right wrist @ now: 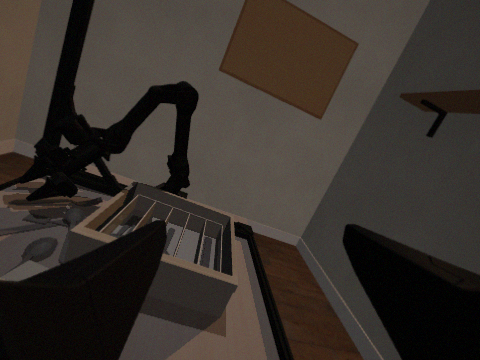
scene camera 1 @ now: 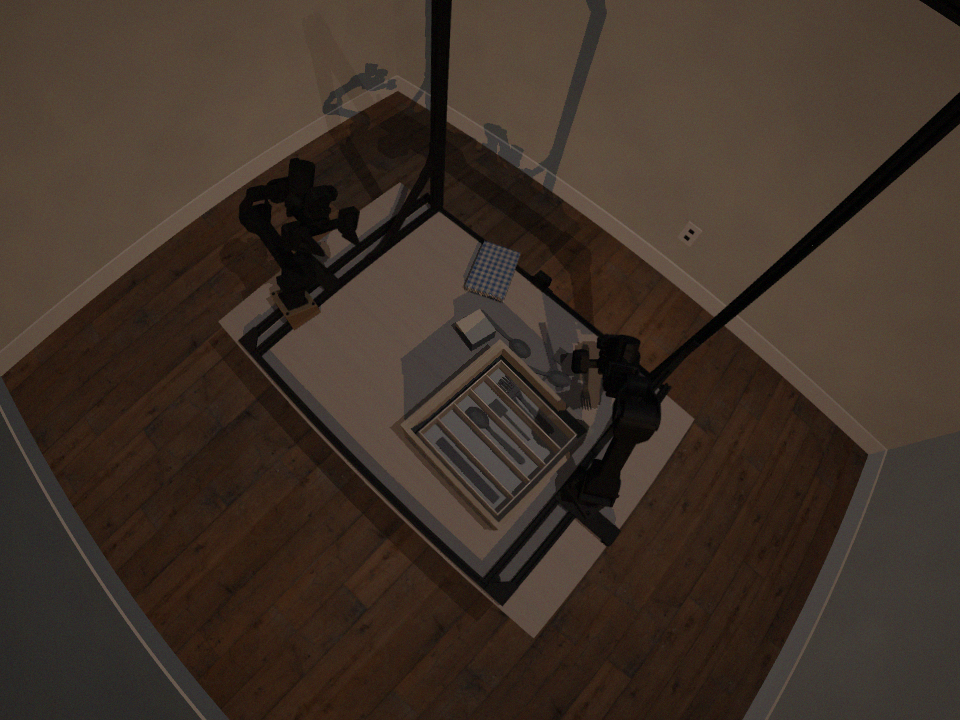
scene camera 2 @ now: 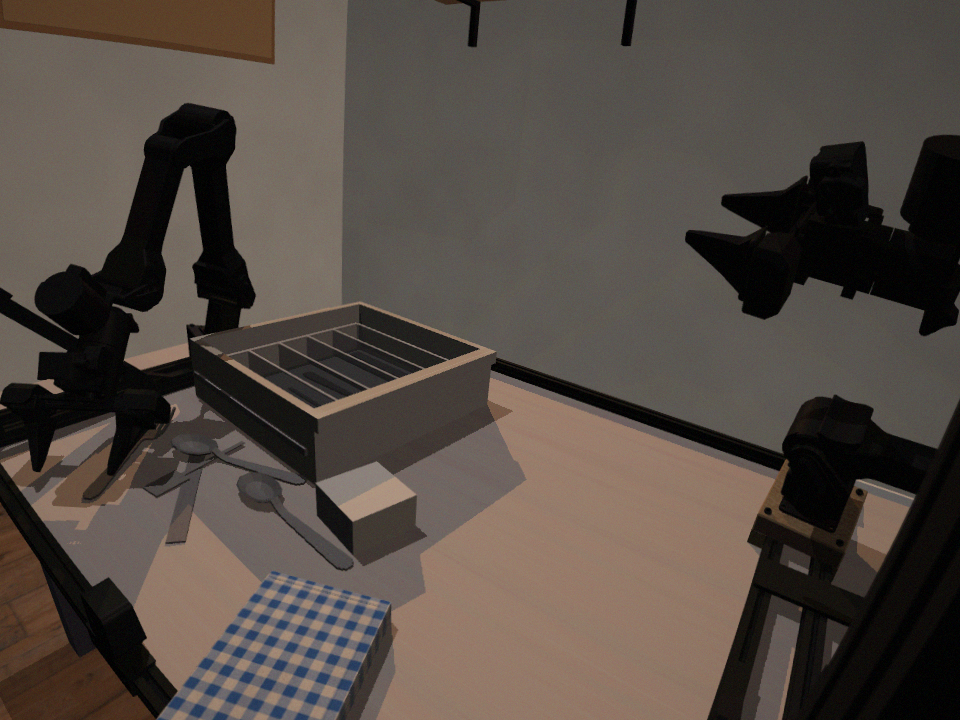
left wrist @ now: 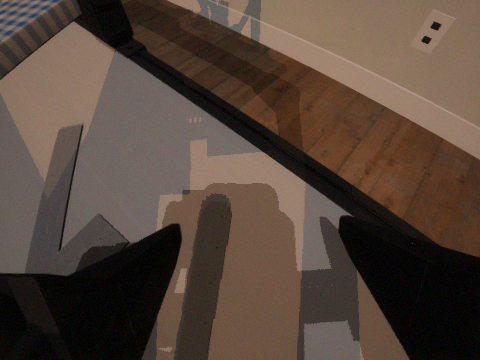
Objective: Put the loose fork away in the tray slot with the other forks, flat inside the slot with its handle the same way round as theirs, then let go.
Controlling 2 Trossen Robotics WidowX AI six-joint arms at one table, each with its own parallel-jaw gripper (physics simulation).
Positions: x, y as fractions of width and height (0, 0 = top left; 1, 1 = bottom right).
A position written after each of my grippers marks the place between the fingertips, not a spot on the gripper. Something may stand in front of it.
my left gripper: right wrist 0.05, 0.53; scene camera 1 0.62, 0.49; scene camera 2 0.08, 0.66; left wrist 0.54, 0.63
my right gripper: right wrist 0.53, 0.64; scene camera 1 0.36, 0.35; scene camera 2 0.73, 0.30; not seen in the left wrist view (out of frame)
